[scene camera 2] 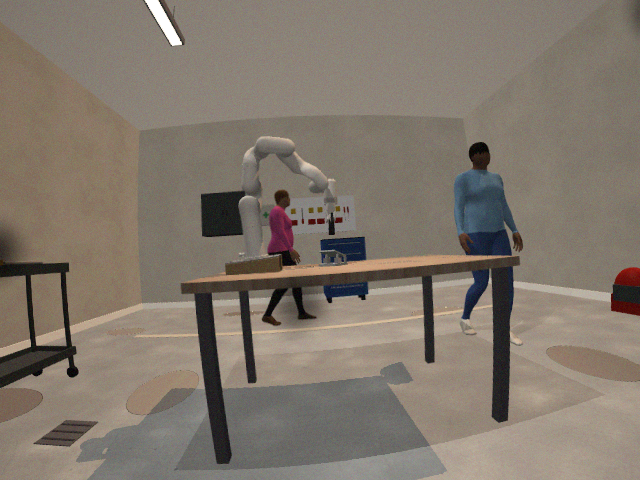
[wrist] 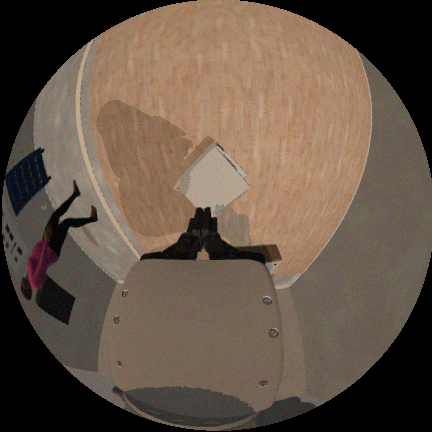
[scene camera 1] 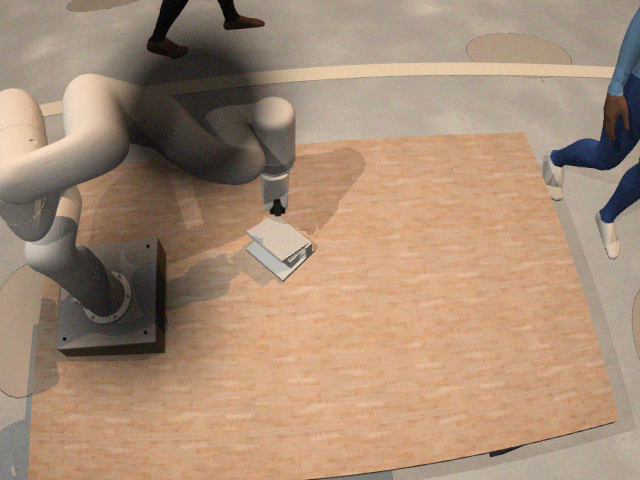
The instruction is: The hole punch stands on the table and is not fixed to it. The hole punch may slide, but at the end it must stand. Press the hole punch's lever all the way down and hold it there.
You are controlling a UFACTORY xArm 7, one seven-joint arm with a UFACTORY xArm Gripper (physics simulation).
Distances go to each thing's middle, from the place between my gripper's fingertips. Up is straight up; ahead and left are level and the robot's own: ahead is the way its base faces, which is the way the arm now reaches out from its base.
Labels:
The lever (scene camera 1: 277, 237) lies 100 mm below my hand. Round my hand: hole punch (scene camera 1: 283, 270) (120 mm below).

